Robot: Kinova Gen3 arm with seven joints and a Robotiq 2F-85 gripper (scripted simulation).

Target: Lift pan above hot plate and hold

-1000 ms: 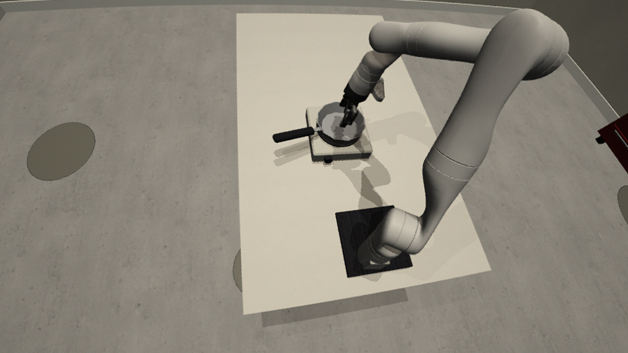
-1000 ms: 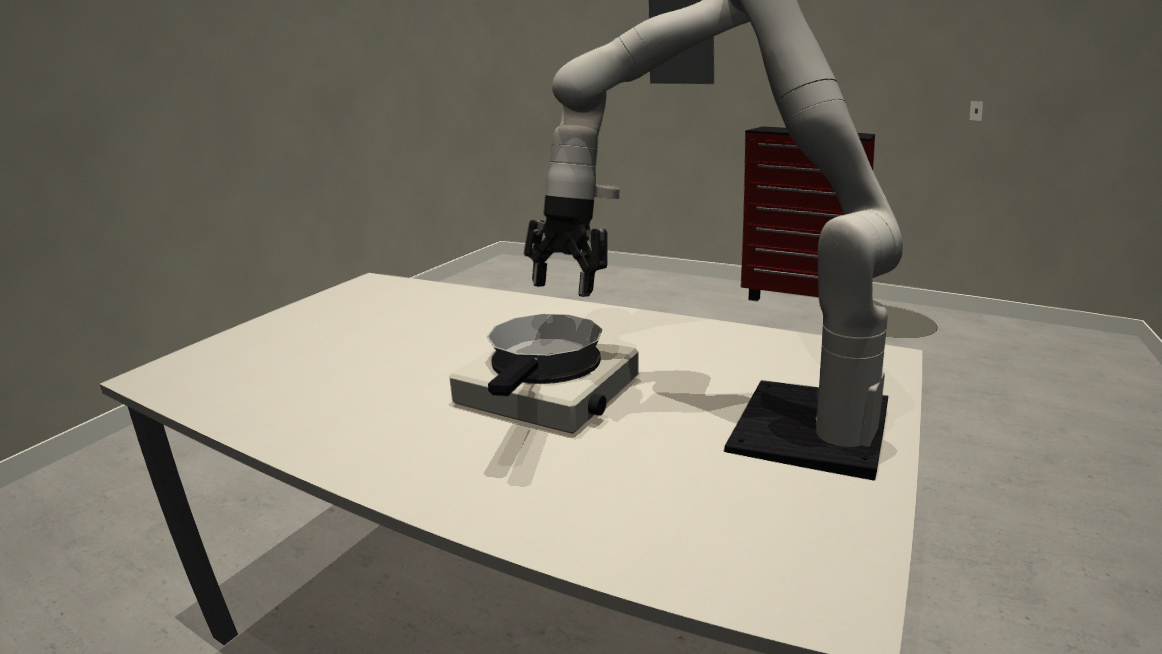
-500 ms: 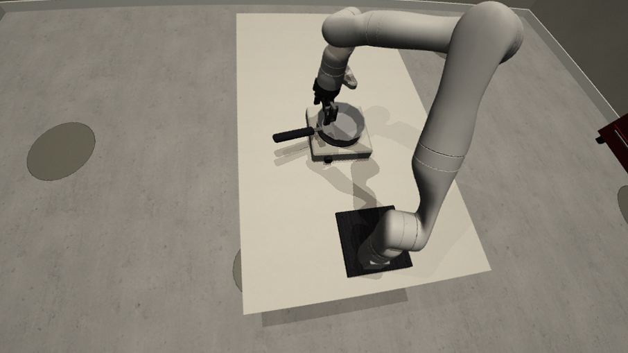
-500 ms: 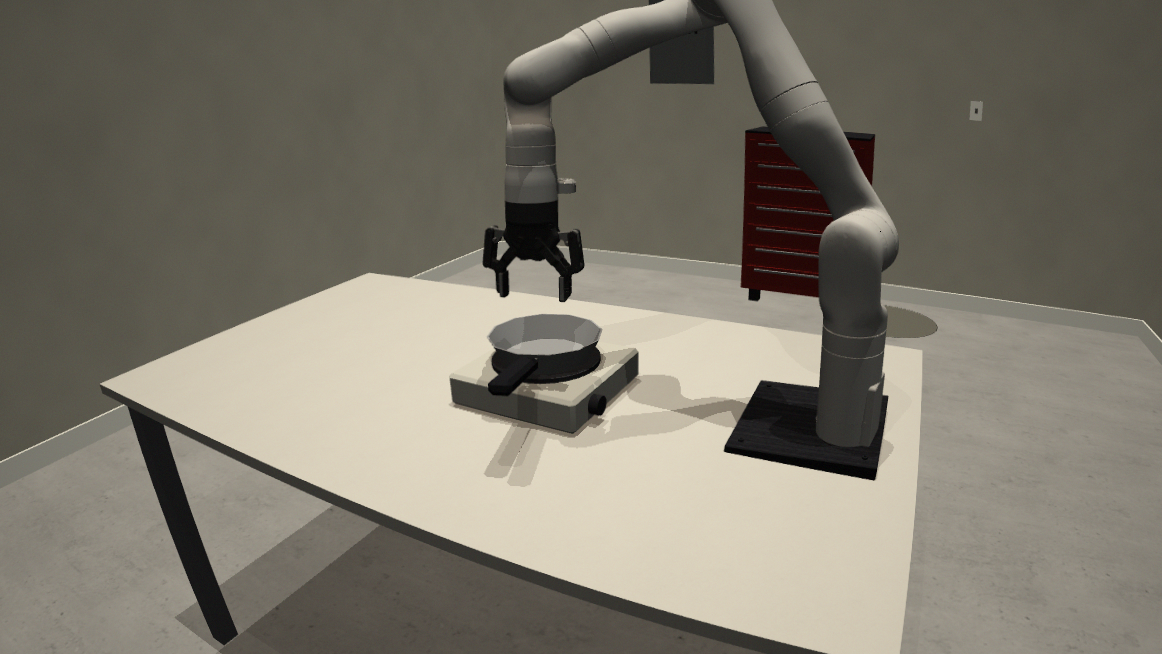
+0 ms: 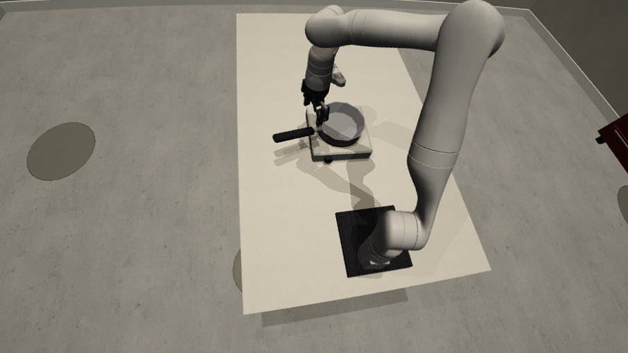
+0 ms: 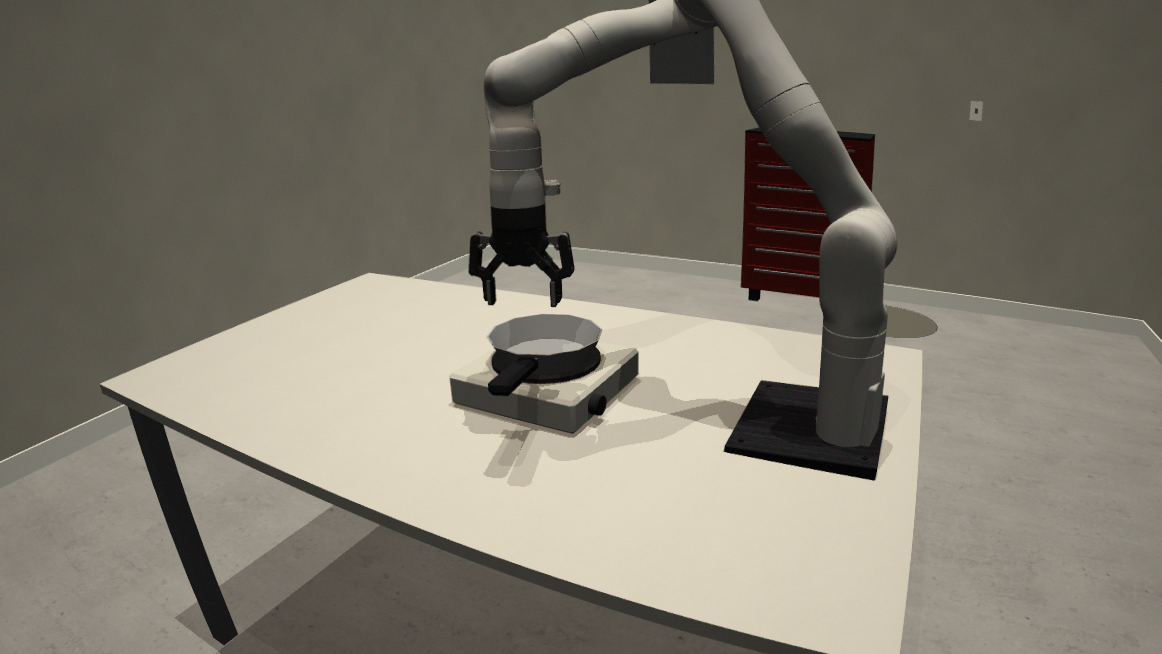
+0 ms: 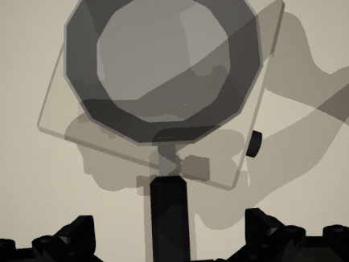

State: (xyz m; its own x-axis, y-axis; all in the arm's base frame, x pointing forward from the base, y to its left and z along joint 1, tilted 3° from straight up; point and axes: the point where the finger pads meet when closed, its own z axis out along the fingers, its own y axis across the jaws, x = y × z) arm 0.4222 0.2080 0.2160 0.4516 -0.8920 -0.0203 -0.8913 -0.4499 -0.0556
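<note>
The pan lies 4 cm ahead of my hand, 7 cm to the right of it and 11 cm below it. From my hand the other things lie so: hot plate (5 cm ahead, 12 cm to the right, 18 cm below).
</note>
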